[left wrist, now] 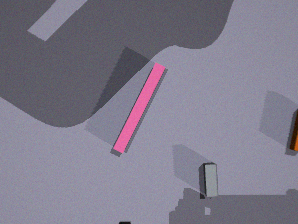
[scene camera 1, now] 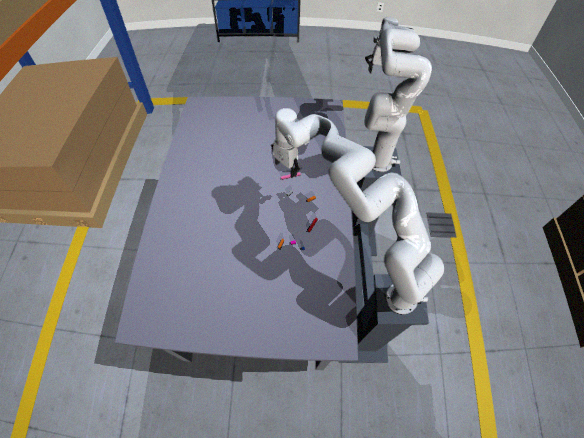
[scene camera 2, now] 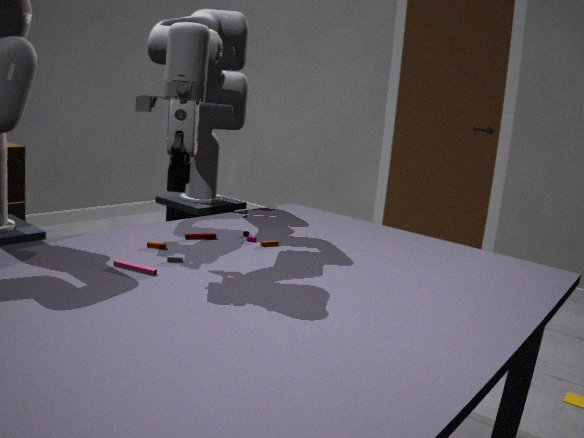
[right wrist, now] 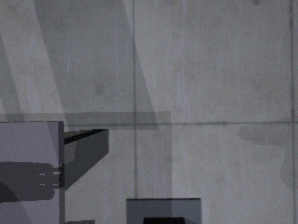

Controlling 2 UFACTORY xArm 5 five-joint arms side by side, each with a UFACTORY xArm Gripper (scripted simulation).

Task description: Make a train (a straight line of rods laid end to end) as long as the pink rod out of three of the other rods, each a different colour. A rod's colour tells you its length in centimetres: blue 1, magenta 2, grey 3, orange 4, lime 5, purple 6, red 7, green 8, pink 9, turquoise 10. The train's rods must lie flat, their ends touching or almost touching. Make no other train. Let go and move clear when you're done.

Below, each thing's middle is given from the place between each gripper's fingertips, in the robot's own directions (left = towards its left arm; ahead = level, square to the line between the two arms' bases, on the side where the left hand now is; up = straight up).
Labels:
Now: the pink rod (left wrist: 157, 71) 15 cm below my left hand (scene camera 2: 178, 187), 8 cm to the right of it and 2 cm behind it.
I see my right gripper 500 mm to the right of the pink rod, 440 mm short of it and 240 mm above it.

